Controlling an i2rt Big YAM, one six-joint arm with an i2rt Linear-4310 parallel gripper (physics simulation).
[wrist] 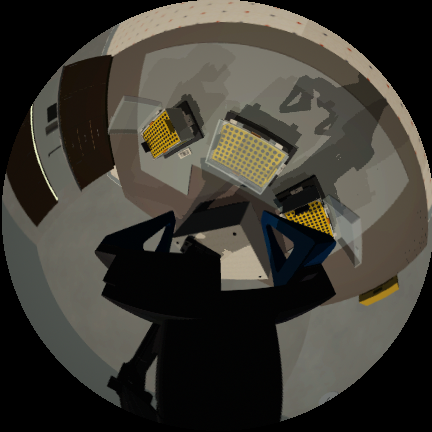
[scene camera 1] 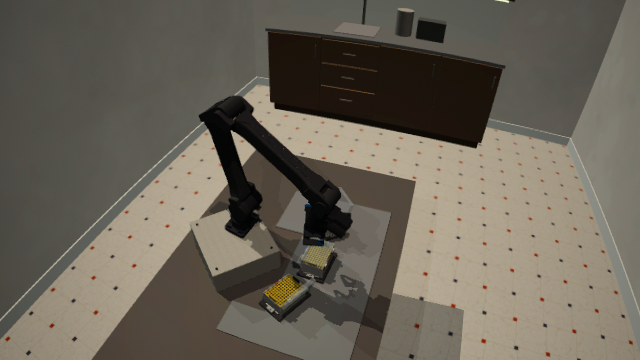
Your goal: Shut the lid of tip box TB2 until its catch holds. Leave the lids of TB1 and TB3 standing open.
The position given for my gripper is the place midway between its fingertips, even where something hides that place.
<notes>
I see my gripper (wrist: 217, 215), a clear lid (wrist: 132, 113), a clear lid (wrist: 346, 226), a clear lid (wrist: 243, 155) and a grey mat (wrist: 337, 139).
</notes>
